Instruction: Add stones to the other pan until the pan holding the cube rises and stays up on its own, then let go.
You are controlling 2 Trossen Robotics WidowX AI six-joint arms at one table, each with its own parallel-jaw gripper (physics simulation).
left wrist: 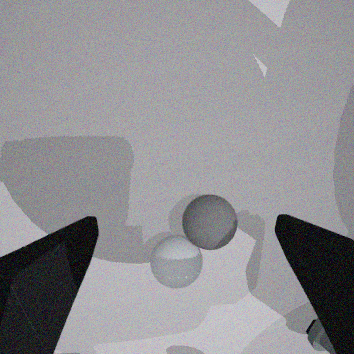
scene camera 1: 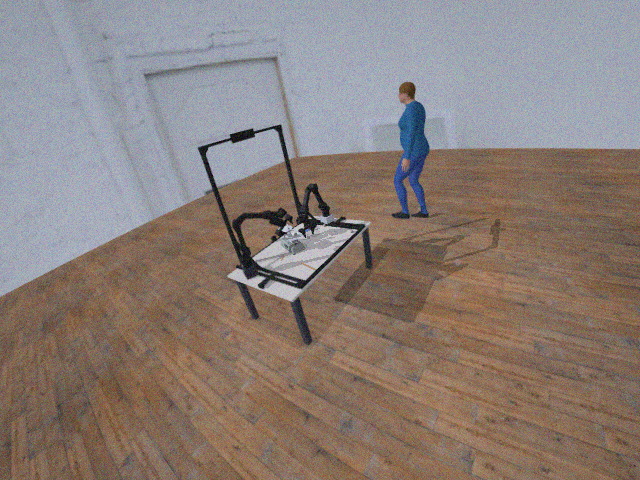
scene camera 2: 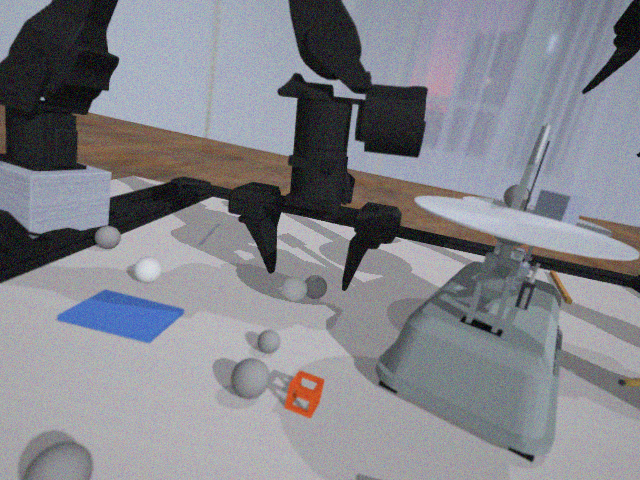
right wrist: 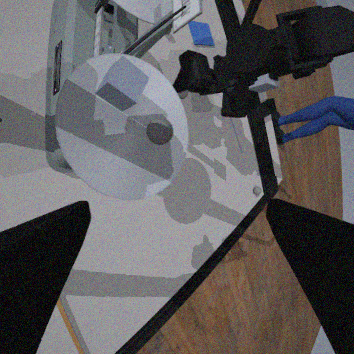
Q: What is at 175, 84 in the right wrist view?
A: My left gripper.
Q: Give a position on a grey balance scale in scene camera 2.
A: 485, 349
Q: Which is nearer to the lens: the blue flat pad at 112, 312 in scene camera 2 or the orange wire-frame cube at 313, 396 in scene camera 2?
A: The orange wire-frame cube.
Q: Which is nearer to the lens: the grey-blue cube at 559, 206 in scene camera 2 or the orange wire-frame cube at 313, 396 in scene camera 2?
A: The orange wire-frame cube.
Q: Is my right gripper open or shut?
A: Open.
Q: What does the blue flat pad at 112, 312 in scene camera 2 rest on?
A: The table.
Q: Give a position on a grey-blue cube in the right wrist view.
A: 123, 83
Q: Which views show the orange wire-frame cube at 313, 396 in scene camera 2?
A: Scene camera 2 only.
